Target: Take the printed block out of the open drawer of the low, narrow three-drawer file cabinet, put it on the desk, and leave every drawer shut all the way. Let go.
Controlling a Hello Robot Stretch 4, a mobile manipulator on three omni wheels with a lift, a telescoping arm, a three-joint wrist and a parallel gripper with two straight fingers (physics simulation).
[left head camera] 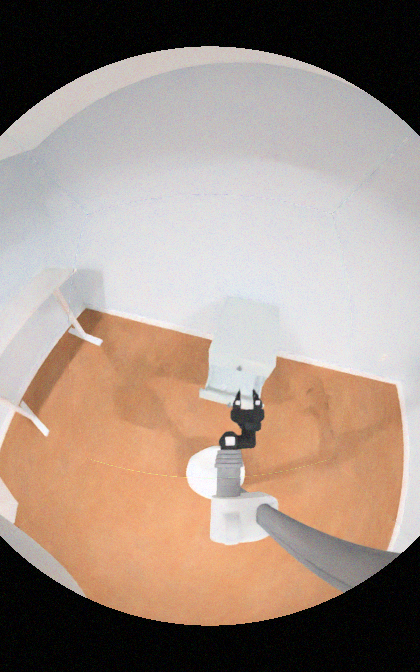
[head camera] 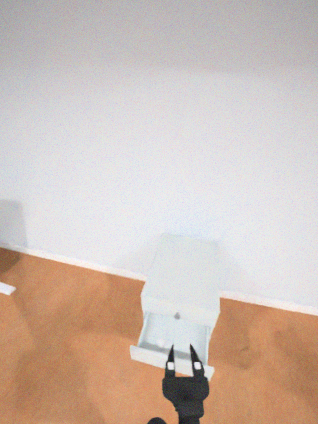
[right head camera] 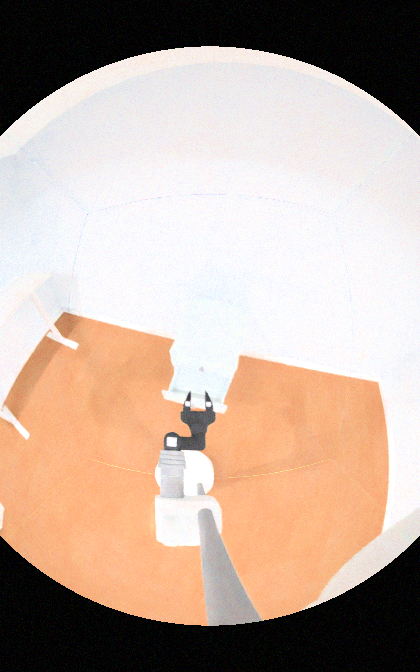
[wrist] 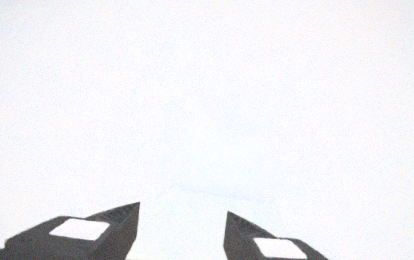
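The pale file cabinet [head camera: 184, 270] [left head camera: 245, 327] [right head camera: 210, 330] stands against the wall. The drawer [head camera: 147, 355] [left head camera: 212, 396] [right head camera: 173, 397] below its top drawer is pulled out. A small whitish block [head camera: 160, 343] lies inside it, left of the fingers, near the drawer front; it is faint. My gripper [head camera: 182, 346] [left head camera: 247, 392] [right head camera: 198, 393] [wrist: 182, 224] is open, with nothing between the fingers. The fingers hang over the drawer's front panel and point toward the cabinet. The wrist view is washed out, with a faint edge beyond the fingertips.
The top drawer is shut and has a grey knob [head camera: 177, 315] [left head camera: 239, 368] [right head camera: 201, 369]. A white desk [left head camera: 40, 295] [right head camera: 17, 297] stands at the far left on white legs. The wall runs behind the cabinet.
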